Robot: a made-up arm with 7 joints. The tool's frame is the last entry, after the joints.
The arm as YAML. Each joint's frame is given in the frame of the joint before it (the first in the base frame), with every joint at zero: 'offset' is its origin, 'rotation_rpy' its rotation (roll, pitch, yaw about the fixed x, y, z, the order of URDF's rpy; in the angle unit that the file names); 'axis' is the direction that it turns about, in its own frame. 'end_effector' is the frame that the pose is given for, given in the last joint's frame.
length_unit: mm
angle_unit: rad
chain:
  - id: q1
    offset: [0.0, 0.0, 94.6]
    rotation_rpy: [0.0, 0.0, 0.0]
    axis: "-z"
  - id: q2
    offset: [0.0, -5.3, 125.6]
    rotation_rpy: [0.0, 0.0, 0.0]
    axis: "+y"
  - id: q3
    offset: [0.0, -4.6, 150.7]
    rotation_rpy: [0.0, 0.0, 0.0]
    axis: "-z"
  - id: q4
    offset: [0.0, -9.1, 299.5]
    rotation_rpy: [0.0, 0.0, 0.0]
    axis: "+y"
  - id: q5
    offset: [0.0, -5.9, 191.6]
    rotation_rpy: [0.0, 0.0, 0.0]
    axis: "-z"
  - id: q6
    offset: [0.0, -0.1, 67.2]
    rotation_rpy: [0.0, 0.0, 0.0]
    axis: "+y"
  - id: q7
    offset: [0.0, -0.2, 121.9]
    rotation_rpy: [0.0, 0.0, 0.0]
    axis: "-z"
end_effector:
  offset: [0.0, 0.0, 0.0]
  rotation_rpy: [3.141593, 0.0, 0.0]
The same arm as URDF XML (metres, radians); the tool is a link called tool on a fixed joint. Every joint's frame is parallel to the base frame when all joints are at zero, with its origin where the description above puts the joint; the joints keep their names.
<robot name="arm">
  <joint name="tool_joint" type="fixed">
    <parent link="link7"/>
    <child link="tool"/>
    <origin xyz="0.0000 0.0000 0.0000" rpy="-3.1416 0.0000 0.0000"/>
  </joint>
  <joint name="q7" type="continuous">
    <parent link="link6"/>
    <child link="link7"/>
    <origin xyz="0.0000 -0.0002 0.1219" rpy="0.0000 0.0000 0.0000"/>
    <axis xyz="0 0 -1"/>
  </joint>
  <joint name="q6" type="continuous">
    <parent link="link5"/>
    <child link="link6"/>
    <origin xyz="0.0000 -0.0001 0.0672" rpy="0.0000 0.0000 0.0000"/>
    <axis xyz="0 1 0"/>
  </joint>
  <joint name="q5" type="continuous">
    <parent link="link4"/>
    <child link="link5"/>
    <origin xyz="0.0000 -0.0059 0.1916" rpy="0.0000 0.0000 0.0000"/>
    <axis xyz="0 0 -1"/>
  </joint>
  <joint name="q4" type="continuous">
    <parent link="link3"/>
    <child link="link4"/>
    <origin xyz="0.0000 -0.0091 0.2995" rpy="0.0000 0.0000 0.0000"/>
    <axis xyz="0 1 0"/>
  </joint>
  <joint name="q3" type="continuous">
    <parent link="link2"/>
    <child link="link3"/>
    <origin xyz="0.0000 -0.0046 0.1507" rpy="0.0000 0.0000 0.0000"/>
    <axis xyz="0 0 -1"/>
  </joint>
  <joint name="q2" type="continuous">
    <parent link="link1"/>
    <child link="link2"/>
    <origin xyz="0.0000 -0.0053 0.1256" rpy="0.0000 0.0000 0.0000"/>
    <axis xyz="0 1 0"/>
  </joint>
  <joint name="q1" type="continuous">
    <parent link="base"/>
    <child link="link1"/>
    <origin xyz="0.0000 0.0000 0.0946" rpy="0.0000 0.0000 0.0000"/>
    <axis xyz="0 0 -1"/>
  </joint>
  <link name="base"/>
  <link name="link1"/>
  <link name="link2"/>
  <link name="link3"/>
  <link name="link4"/>
  <link name="link5"/>
  <link name="link6"/>
  <link name="link7"/>
  <link name="tool"/>
</robot>

